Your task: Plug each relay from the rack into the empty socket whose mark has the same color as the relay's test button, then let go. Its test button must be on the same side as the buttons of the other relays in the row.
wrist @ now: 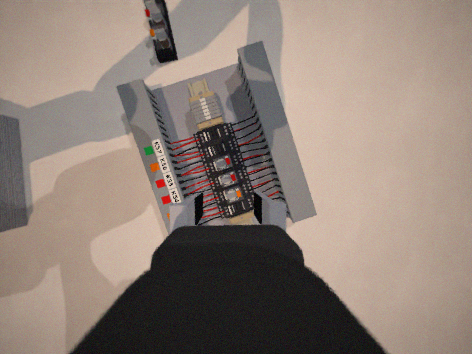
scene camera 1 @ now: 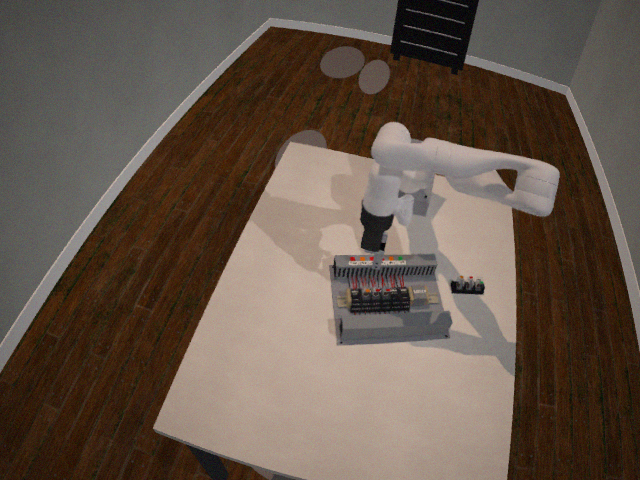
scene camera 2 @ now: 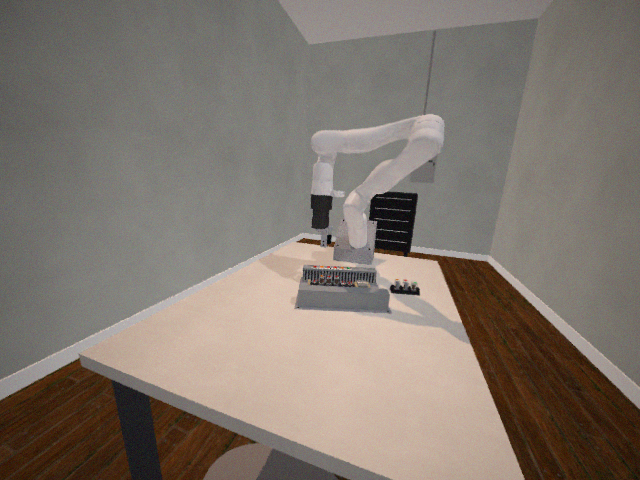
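Where they show: gripper, between the fingertips: point(wrist: 228, 203) point(scene camera 1: 377, 259) point(scene camera 2: 326, 245); arm's base, origin of its link: point(scene camera 2: 357, 240).
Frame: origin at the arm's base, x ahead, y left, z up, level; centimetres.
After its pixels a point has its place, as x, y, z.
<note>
My gripper point(scene camera 1: 379, 256) {40.2, -15.8, 7.2} point(scene camera 2: 325, 243) {40.2, -15.8, 7.2} point(wrist: 228, 203) {40.2, -15.8, 7.2} is open and empty, above the near end of the socket row. The small black rack point(scene camera 1: 467, 291) point(scene camera 2: 404, 292) {37.7, 15.3, -10.3} point(wrist: 172, 50) holds relays with an orange button point(scene camera 1: 461, 277) {35.1, 12.6, -6.3} point(wrist: 152, 33) {35.0, 12.5, -6.2}, a red button point(scene camera 1: 470, 277) {35.2, 15.6, -6.2} point(wrist: 147, 13) {35.2, 15.7, -6.2} and a green button point(scene camera 1: 480, 282) {37.0, 18.7, -6.3}; the green one is cut off in the wrist view. Three seated relays point(wrist: 221, 163) {40.3, -11.2, -4.2} point(wrist: 226, 179) {40.3, -13.9, -4.2} point(wrist: 231, 195) {40.4, -16.7, -4.3} have their buttons on the right in the wrist view. Empty sockets point(wrist: 211, 134) {39.8, -5.6, -7.9} point(wrist: 217, 148) {40.2, -8.2, -8.6} match the green mark point(wrist: 148, 150) {29.5, -6.1, -4.7} and orange mark point(wrist: 154, 167) {29.7, -9.0, -4.7}. The near-end socket point(wrist: 237, 208) {40.7, -19.9, -8.6} is empty; its red mark point(scene camera 1: 352, 258) {30.1, -20.1, -4.7} is hidden in the wrist view.
Grey slotted wire ducts point(scene camera 1: 395, 325) {52.3, -10.1, -4.8} point(wrist: 276, 135) {50.2, -9.2, -4.7} flank the row, with red and black wires running to the sockets. A ribbed grey block point(wrist: 205, 108) {40.1, -1.4, -6.4} sits on the rail past the row. The arm's base plate point(scene camera 2: 354, 254) {3.8, -1.6, -6.4} point(wrist: 12, 172) {3.5, -2.6, -9.3} stands behind the panel.
</note>
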